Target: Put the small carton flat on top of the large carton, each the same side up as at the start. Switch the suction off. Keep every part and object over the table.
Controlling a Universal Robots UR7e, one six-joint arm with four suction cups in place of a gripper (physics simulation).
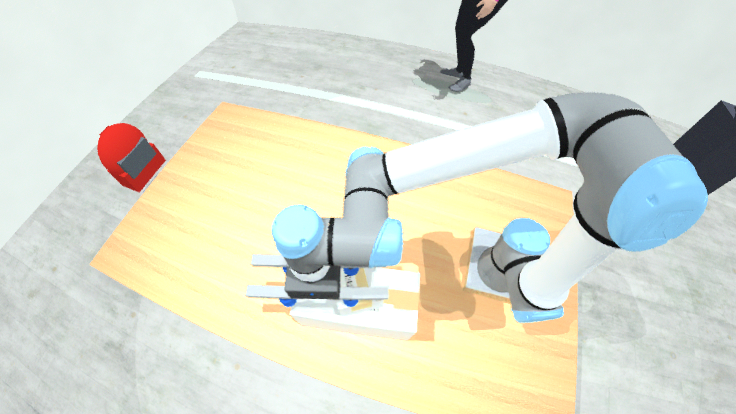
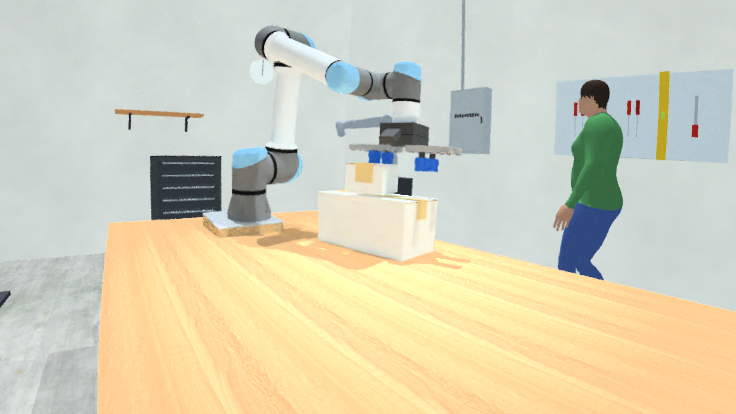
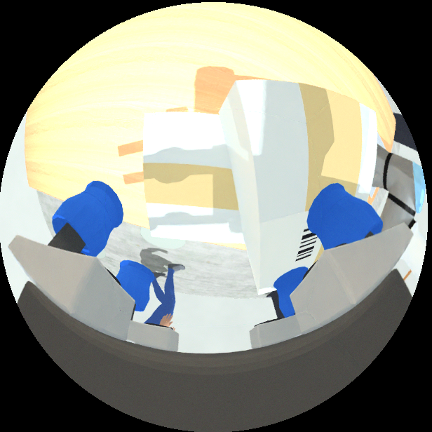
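Where they show: hand, its tool point: (image 2: 402,169); arm's base, origin of its link: (image 1: 500,269) (image 2: 249,216).
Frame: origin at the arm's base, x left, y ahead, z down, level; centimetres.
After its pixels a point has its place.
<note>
The small white carton (image 1: 362,280) @(x 22.7, y 37.6, z -19.5 cm) (image 2: 360,186) @(x 14.7, y 43.5, z -13.4 cm) (image 3: 280,150) is upright and level, with tan tape and a barcode on its top. The large white carton (image 1: 401,308) @(x 23.7, y 27.1, z -10.6 cm) (image 2: 360,221) @(x 16.5, y 41.7, z -3.9 cm) (image 3: 175,185) stands on the table, with tan tape along its top. My gripper (image 1: 319,285) @(x 26.6, y 46.4, z -18.1 cm) (image 2: 404,160) @(x 26.6, y 46.4, z -18.1 cm) (image 3: 216,250) is over them, with two blue cups on one side of the small carton's top, holding it. The other two cups hang free beside it. The small carton's underside is at the large carton's top, over the end nearer the arm's base; whether they touch is too fine to tell.
The wooden table (image 1: 205,205) @(x 9.5, y 104.4, z 4.2 cm) (image 2: 308,334) @(x -18.3, y 77.1, z 4.2 cm) (image 3: 125,65) reaches out around the cartons. The arm's base plate (image 1: 481,247) @(x -6.1, y 7.0, z 0.7 cm) (image 2: 221,221) @(x -10.6, y 2.8, z 0.5 cm) is on the table. A person (image 1: 464,46) (image 2: 599,154) stands beyond the table. A red helmet-like object (image 1: 120,146) is at the table's far left edge.
</note>
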